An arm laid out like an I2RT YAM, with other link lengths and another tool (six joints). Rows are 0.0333 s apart.
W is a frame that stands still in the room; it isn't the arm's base.
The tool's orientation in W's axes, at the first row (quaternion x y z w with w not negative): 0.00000, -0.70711, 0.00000, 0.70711
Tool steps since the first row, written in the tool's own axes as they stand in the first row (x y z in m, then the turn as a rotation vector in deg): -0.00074, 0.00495, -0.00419, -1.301, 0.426, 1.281; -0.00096, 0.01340, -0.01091, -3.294, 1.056, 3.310; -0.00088, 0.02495, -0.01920, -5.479, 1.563, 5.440; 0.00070, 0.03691, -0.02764, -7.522, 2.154, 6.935; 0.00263, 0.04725, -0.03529, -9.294, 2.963, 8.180; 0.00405, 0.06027, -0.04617, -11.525, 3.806, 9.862; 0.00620, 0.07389, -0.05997, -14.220, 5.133, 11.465
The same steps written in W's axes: 0.00419, 0.00495, -0.00074, -1.281, 0.426, -1.301; 0.01091, 0.01340, -0.00096, -3.310, 1.056, -3.294; 0.01920, 0.02495, -0.00088, -5.440, 1.563, -5.479; 0.02764, 0.03691, 0.00070, -6.935, 2.154, -7.522; 0.03529, 0.04725, 0.00263, -8.180, 2.963, -9.294; 0.04617, 0.06027, 0.00405, -9.862, 3.806, -11.525; 0.05997, 0.07389, 0.00620, -11.465, 5.133, -14.220
